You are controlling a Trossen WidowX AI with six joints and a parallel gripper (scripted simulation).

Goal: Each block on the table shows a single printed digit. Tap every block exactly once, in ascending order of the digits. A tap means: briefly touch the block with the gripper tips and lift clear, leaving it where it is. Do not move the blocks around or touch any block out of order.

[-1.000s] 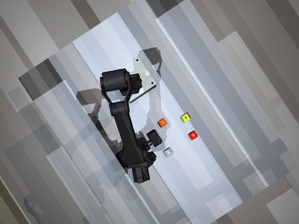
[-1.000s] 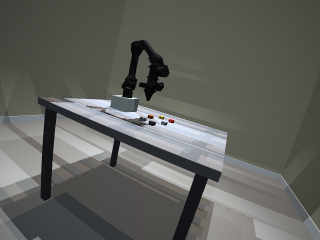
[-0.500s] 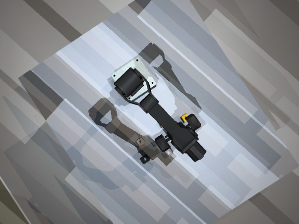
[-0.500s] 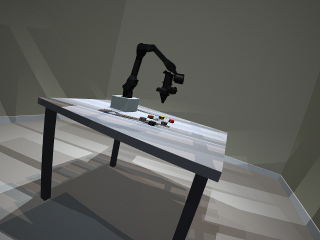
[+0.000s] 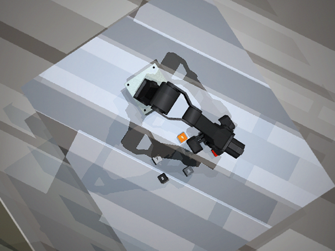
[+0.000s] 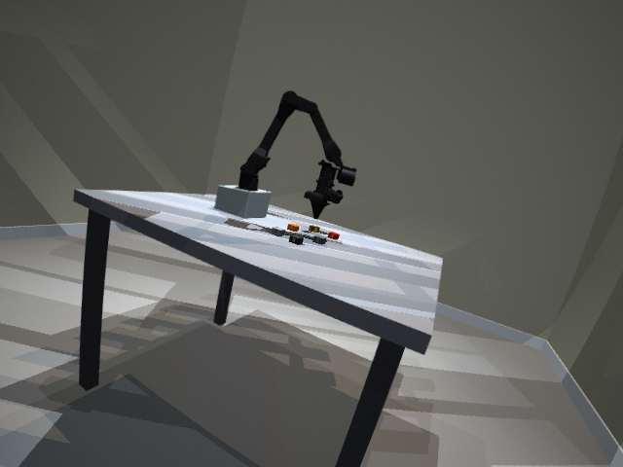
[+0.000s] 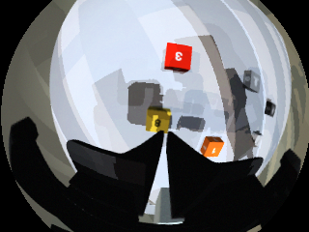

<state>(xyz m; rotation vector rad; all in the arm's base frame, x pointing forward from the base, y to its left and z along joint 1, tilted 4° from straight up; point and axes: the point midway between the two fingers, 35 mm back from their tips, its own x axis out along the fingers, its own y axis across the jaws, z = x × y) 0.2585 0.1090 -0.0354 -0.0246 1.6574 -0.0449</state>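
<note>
Right now my gripper tip is 4 cm above the yellow block and 1 cm to the right of it. The rest, counted from my gripper tip: grey block: 15 cm to the right, 9 cm ahead, 4 cm below; then orange block: 9 cm to the right, 4 cm below, 4 cm behind; then red block: 9 cm ahead, 4 cm below, 1 cm to the right.
</note>
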